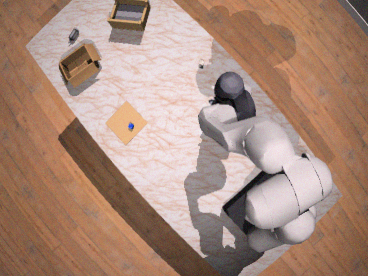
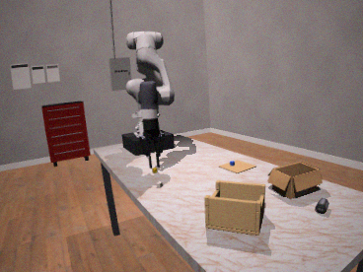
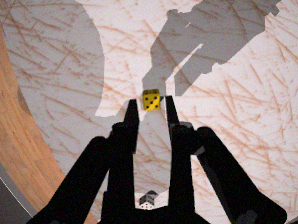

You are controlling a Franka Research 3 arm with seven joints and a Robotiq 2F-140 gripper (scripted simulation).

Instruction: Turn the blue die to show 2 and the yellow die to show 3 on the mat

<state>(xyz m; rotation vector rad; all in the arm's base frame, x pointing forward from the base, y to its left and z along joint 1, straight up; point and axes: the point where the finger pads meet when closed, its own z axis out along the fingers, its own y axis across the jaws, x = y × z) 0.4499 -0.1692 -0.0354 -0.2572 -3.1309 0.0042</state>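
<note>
The yellow die lies 5 cm below my hand. Round my hand: white die (18 cm ahead, 6 cm to the right, 5 cm below); blue die (18 cm ahead, 36 cm to the left, 5 cm below); tan mat (21 cm ahead, 37 cm to the left, 6 cm below).
</note>
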